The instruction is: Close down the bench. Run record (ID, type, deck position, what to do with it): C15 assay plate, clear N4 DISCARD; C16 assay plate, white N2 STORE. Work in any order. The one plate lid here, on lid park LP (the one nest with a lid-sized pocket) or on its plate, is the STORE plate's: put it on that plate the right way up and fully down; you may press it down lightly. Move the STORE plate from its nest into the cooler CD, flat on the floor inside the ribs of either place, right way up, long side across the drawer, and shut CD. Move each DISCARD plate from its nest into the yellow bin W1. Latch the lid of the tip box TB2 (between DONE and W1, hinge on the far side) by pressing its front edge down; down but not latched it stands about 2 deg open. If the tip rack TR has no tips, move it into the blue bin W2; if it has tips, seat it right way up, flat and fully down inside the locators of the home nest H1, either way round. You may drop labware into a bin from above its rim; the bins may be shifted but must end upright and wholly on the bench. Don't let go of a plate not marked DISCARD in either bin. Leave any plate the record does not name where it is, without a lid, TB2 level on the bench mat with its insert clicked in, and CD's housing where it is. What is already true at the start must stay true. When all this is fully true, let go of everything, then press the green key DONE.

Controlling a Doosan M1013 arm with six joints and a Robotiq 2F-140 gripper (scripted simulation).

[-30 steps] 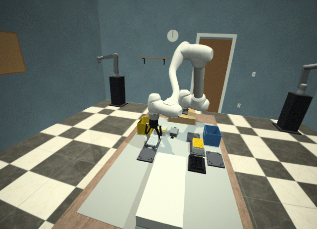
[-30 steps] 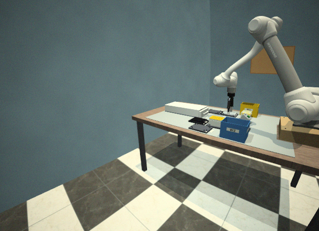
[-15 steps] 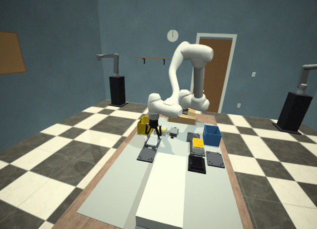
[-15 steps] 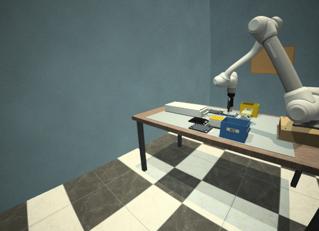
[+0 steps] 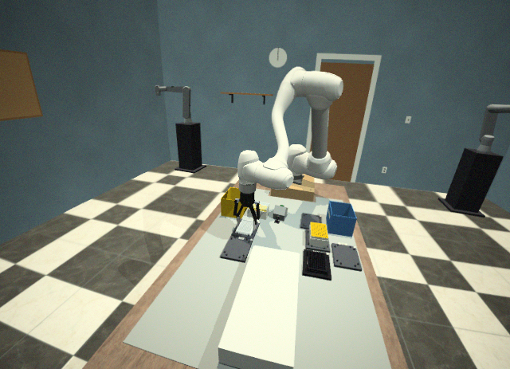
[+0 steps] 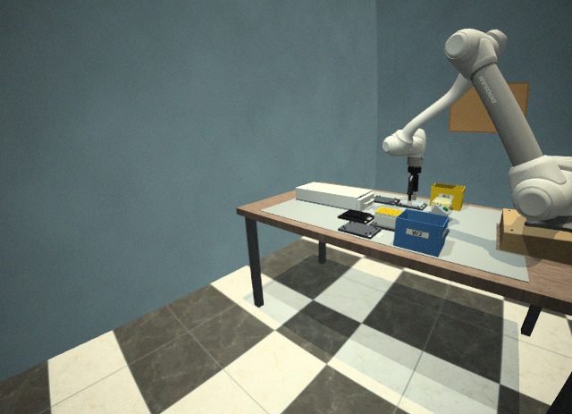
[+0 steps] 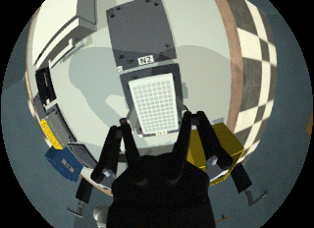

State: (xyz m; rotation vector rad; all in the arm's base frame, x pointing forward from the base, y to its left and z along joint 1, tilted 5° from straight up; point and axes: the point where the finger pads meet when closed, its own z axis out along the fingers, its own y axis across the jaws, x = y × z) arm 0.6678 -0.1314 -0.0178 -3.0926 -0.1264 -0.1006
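Right now the clear plate is 2 cm below my hand. From my hand the other things lie so: tip box TB2: 18 cm behind, 1 cm to the left; then yellow bin W1: 17 cm behind, 14 cm to the right; then grey nest: 17 cm ahead, 2 cm to the left, 3 cm below.
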